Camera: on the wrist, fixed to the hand. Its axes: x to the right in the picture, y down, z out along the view.
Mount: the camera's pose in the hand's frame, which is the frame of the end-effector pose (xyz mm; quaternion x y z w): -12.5 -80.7 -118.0 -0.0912 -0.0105 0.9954 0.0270
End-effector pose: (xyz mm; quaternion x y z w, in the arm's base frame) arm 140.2 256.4 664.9 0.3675 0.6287 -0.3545 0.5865
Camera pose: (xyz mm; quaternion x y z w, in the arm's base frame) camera 13.6 320.7 685.7 0.5785 -0.3227 0.6277 0.4088
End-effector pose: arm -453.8 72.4 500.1 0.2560 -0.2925 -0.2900 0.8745
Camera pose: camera -413.0 56.9 363.4 -0.3671 -0.2455 0.8333 0.3326
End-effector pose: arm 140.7 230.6 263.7 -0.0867 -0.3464 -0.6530 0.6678
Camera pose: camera 107.9 163.0 141.4 -0.4149 0.1295 0.6165 0.6565
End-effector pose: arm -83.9 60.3 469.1 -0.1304 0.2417 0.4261 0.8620
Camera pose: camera -62.1 -47.6 377.0 -0.1629 -0.0884 -0.8929 0.4102
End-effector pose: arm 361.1 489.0 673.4 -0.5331 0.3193 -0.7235 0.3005
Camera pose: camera 242.9 565.1 702.4 0.2685 0.6021 0.3143 0.6831
